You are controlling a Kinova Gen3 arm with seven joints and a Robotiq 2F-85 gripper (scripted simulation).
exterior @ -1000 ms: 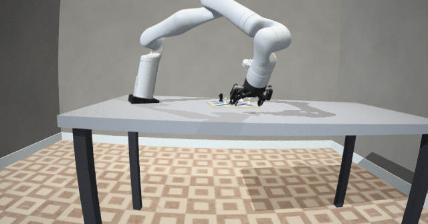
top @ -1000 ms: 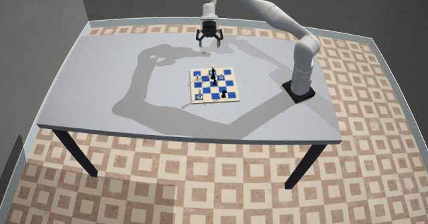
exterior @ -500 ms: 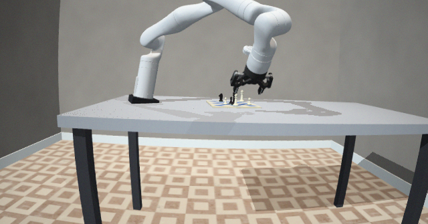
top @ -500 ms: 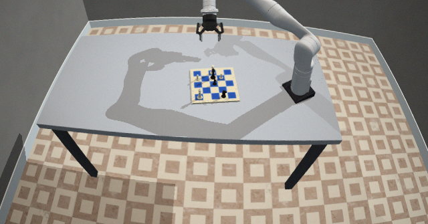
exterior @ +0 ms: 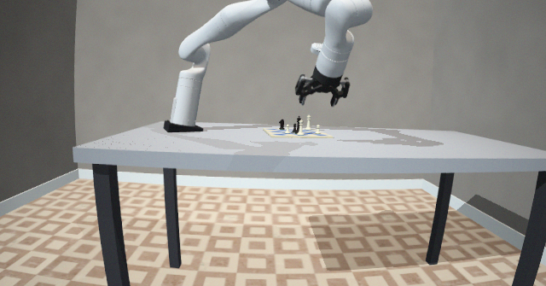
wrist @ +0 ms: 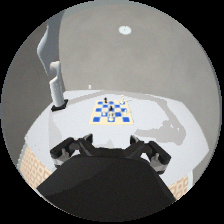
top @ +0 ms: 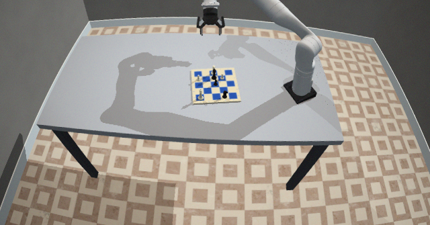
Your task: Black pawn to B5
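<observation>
Now: hand 25 cm to the right of the black pawn, 11 cm above it and 2 cm past it. Round my hand: tall black piece (20 cm to the left, 9 cm below, 1 cm behind); chessboard (25 cm to the left, 12 cm below, 1 cm behind).
</observation>
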